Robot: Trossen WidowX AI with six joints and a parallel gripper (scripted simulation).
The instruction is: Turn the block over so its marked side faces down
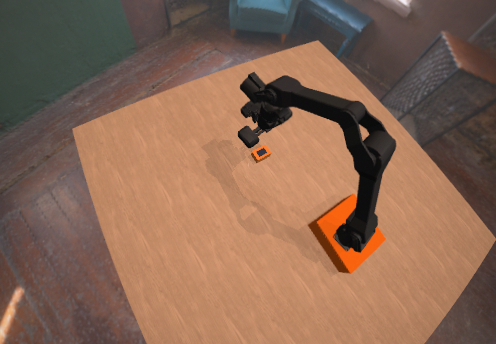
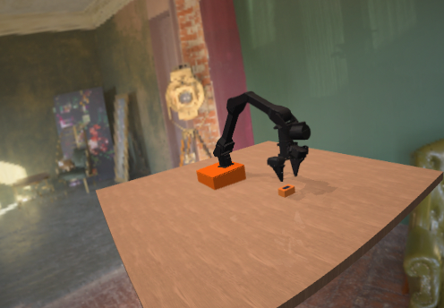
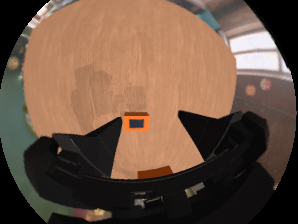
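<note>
Now: the orange block 40 mm behind my gripper tip, 20 mm to the left of it and 60 mm below it.
</note>
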